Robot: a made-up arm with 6 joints. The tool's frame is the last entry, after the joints.
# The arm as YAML. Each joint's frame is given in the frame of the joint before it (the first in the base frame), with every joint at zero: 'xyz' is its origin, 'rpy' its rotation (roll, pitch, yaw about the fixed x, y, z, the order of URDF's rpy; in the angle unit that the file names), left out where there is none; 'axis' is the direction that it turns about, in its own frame. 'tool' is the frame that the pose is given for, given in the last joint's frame.
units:
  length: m
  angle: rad
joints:
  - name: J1
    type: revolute
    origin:
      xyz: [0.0, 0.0, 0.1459]
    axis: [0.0, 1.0, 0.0]
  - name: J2
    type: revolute
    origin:
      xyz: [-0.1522, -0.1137, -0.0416]
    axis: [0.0, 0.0, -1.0]
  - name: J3
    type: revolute
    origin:
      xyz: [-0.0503, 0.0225, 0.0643]
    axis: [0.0, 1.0, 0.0]
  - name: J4
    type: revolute
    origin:
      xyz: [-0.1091, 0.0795, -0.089]
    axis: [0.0, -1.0, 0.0]
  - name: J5
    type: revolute
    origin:
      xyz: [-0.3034, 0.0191, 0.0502]
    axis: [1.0, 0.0, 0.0]
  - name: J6
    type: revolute
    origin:
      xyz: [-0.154, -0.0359, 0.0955]
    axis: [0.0, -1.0, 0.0]
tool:
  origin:
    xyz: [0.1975, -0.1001, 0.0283]
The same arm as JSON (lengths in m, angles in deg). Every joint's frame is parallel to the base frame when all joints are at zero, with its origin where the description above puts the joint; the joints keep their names.
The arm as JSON. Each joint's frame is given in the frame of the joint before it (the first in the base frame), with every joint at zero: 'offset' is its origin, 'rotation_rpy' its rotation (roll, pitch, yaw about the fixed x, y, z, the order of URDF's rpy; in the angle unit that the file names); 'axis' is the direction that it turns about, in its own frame. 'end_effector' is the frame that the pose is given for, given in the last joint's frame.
{"length_unit": "m", "angle_unit": "deg", "chain": [{"id": "J1", "offset": [0.0, 0.0, 0.1459], "rotation_rpy": [0.0, 0.0, 0.0], "axis": "+y"}, {"id": "J2", "offset": [-0.1522, -0.1137, -0.0416], "rotation_rpy": [0.0, 0.0, 0.0], "axis": "-z"}, {"id": "J3", "offset": [-0.0503, 0.0225, 0.0643], "rotation_rpy": [0.0, 0.0, 0.0], "axis": "+y"}, {"id": "J4", "offset": [-0.1091, 0.0795, -0.089], "rotation_rpy": [0.0, 0.0, 0.0], "axis": "-y"}, {"id": "J5", "offset": [-0.3034, 0.0191, 0.0502], "rotation_rpy": [0.0, 0.0, 0.0], "axis": "+x"}, {"id": "J6", "offset": [-0.154, -0.0359, 0.0955], "rotation_rpy": [0.0, 0.0, 0.0], "axis": "-y"}], "end_effector": {"offset": [0.1975, -0.1001, 0.0283], "rotation_rpy": [0.0, 0.0, 0.0]}}
